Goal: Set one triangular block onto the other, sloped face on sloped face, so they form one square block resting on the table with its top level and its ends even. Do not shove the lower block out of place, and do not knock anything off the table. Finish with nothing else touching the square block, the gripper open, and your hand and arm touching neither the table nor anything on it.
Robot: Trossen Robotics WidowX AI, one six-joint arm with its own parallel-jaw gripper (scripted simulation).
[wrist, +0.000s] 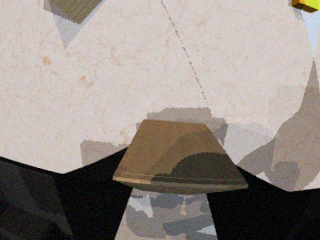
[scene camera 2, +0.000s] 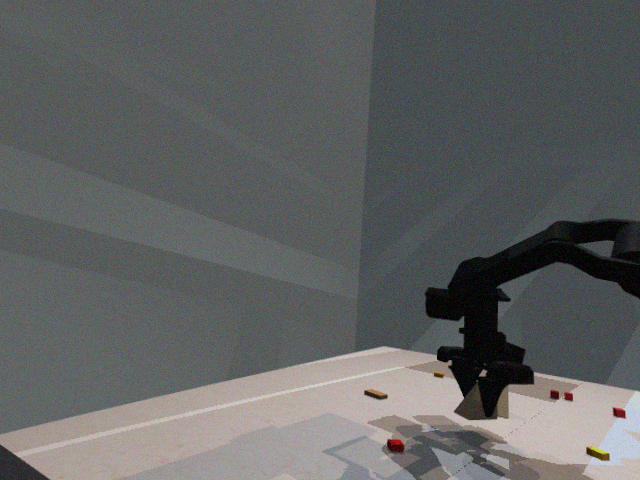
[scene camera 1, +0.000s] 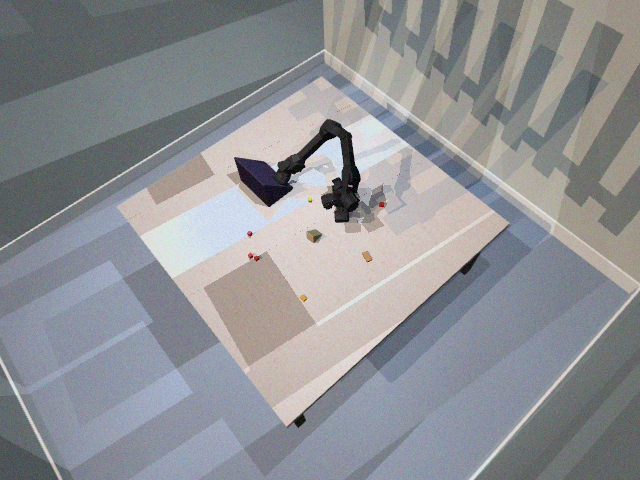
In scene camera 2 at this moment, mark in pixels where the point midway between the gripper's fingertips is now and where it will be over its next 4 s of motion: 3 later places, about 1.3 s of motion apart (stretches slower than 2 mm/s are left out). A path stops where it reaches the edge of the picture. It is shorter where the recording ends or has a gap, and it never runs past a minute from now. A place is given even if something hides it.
My gripper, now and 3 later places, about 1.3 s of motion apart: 479, 412; 478, 394; 475, 387; 478, 424
